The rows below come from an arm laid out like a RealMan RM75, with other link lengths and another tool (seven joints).
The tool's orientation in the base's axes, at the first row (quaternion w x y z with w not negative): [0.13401, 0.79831, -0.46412, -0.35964]
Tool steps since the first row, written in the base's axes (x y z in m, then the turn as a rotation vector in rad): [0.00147, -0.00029, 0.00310, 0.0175, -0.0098, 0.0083]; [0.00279, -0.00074, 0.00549, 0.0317, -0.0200, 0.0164]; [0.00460, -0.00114, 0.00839, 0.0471, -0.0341, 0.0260]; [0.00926, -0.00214, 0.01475, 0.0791, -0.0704, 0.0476]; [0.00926, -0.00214, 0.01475, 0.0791, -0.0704, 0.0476]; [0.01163, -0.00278, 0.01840, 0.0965, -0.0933, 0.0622]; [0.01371, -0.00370, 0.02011, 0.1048, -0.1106, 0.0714]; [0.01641, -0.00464, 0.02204, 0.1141, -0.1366, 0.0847]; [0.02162, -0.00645, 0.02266, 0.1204, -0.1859, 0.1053]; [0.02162, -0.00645, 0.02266, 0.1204, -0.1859, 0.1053]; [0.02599, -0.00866, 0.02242, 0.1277, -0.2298, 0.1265]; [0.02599, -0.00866, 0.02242, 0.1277, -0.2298, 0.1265]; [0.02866, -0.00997, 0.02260, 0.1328, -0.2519, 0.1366]
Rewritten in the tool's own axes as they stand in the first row. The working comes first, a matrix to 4 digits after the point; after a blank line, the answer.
The tool's axes in the first row as the columns of a matrix, in the base's axes (used below as rounded here):
[0.3105, -0.6446, -0.6986]
[-0.8374, -0.5333, 0.1199]
[-0.4498, 0.5478, -0.7054]

[-0.00070, 0.00091, -0.00325, 0.0099, -0.0015, -0.0193]; [-0.00098, 0.00160, -0.00591, 0.0192, -0.0008, -0.0361]; [-0.00139, 0.00224, -0.00927, 0.0315, 0.0021, -0.0553]; [-0.00197, 0.00325, -0.01713, 0.0621, 0.0126, -0.0973]; [-0.00197, 0.00325, -0.01713, 0.0621, 0.0126, -0.0973]; [-0.00234, 0.00407, -0.02144, 0.0801, 0.0216, -0.1225]; [-0.00169, 0.00415, -0.02421, 0.0930, 0.0305, -0.1368]; [-0.00093, 0.00397, -0.02757, 0.1117, 0.0457, -0.1558]; [0.00192, 0.00192, -0.03186, 0.1457, 0.0792, -0.1807]; [0.00192, 0.00192, -0.03186, 0.1457, 0.0792, -0.1807]; [0.00524, 0.00015, -0.03501, 0.1752, 0.1095, -0.2060]; [0.00524, 0.00015, -0.03501, 0.1752, 0.1095, -0.2060]; [0.00708, -0.00078, -0.03716, 0.1907, 0.1236, -0.2193]
